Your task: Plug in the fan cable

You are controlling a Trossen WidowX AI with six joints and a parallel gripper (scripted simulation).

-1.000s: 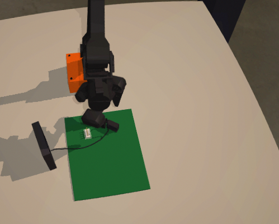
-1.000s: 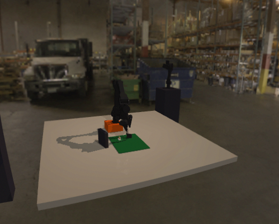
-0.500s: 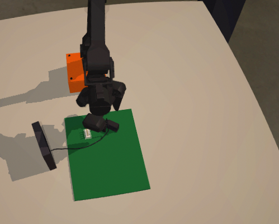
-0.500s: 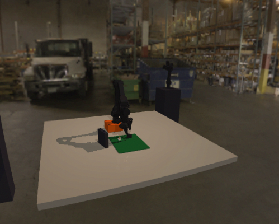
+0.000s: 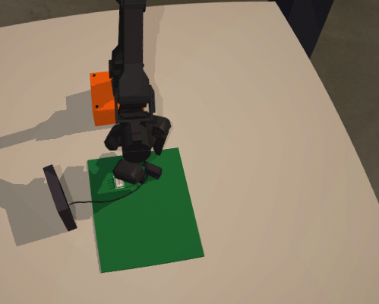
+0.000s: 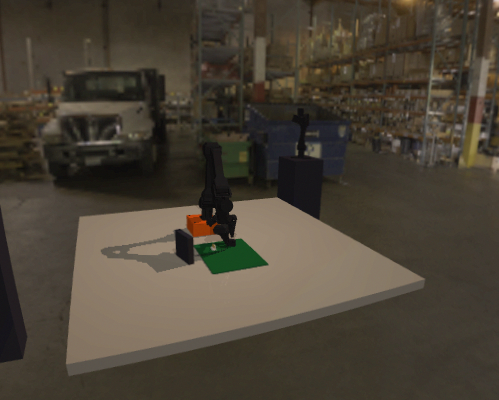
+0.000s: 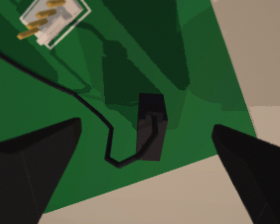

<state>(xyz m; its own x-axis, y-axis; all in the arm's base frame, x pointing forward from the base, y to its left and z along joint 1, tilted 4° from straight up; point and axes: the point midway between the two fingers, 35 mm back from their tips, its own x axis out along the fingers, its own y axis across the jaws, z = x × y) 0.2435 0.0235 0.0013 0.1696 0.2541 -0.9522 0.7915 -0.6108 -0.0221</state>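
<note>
My gripper tip is 10 mm to the right of the black plug and 10 mm above it. The rest, counted from my gripper tip: black fan: 220 mm to the right, 60 mm ahead, 30 mm above; then green board: 90 mm ahead, 40 mm to the right, 40 mm below; then white four-pin fan header: 80 mm to the right, 30 mm below, 10 mm ahead.
</note>
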